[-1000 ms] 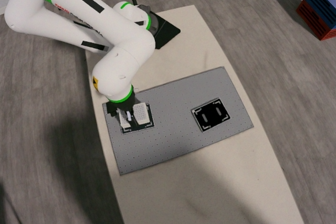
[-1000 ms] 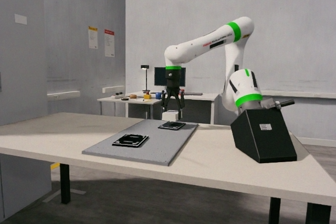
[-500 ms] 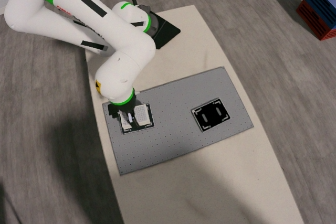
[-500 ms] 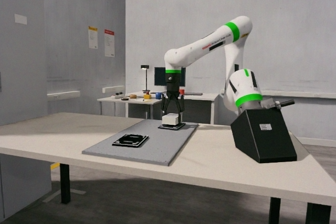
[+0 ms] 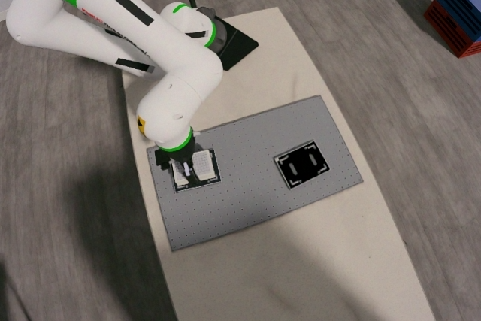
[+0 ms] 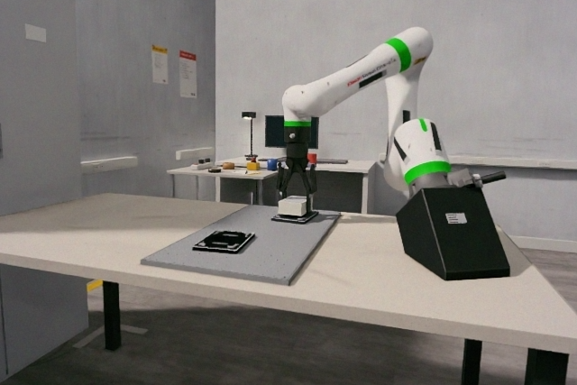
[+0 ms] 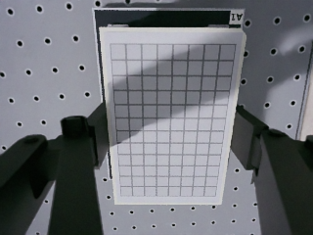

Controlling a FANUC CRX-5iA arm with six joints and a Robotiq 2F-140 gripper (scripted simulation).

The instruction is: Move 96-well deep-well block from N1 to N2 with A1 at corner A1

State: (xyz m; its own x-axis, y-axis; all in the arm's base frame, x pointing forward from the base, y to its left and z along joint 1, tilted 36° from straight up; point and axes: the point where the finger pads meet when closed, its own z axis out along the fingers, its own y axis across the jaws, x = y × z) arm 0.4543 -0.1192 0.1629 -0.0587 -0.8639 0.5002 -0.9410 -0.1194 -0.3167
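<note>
My hand is 10 mm above the white 96-well deep-well block. From my hand the other things lie so: black plate nest N2: 50 mm below; plate nest N1: 360 mm to the left, 90 mm ahead, 50 mm below.
</note>
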